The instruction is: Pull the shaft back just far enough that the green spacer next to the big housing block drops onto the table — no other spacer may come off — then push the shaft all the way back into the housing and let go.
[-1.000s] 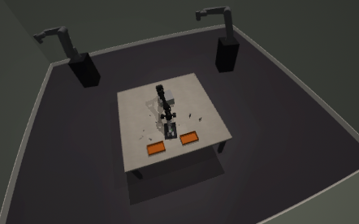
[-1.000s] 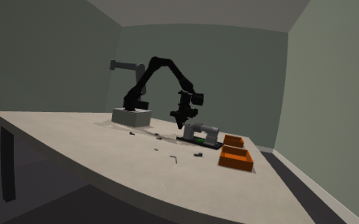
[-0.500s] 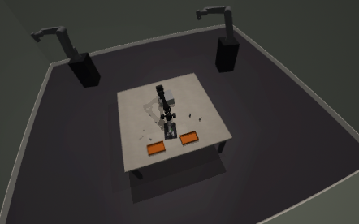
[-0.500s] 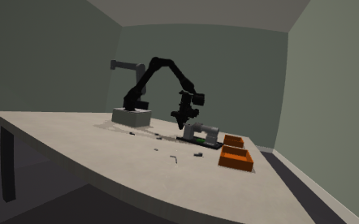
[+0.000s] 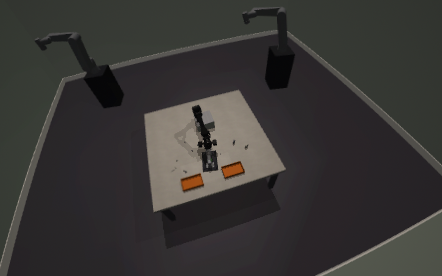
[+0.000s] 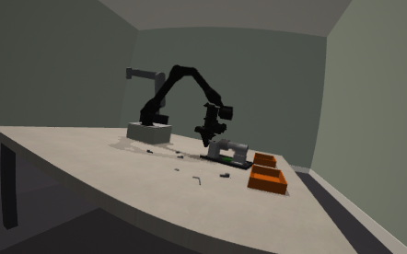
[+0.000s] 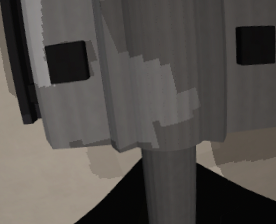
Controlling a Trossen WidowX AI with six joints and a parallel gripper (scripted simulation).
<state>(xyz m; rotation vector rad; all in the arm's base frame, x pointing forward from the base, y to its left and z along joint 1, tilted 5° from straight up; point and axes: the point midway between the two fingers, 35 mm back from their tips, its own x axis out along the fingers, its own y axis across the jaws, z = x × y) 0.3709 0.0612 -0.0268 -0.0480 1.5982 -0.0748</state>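
My gripper tip is 70 mm short of the grey shaft and 30 mm below it. Round my gripper tip: green spacer: 130 mm ahead, 30 mm below.
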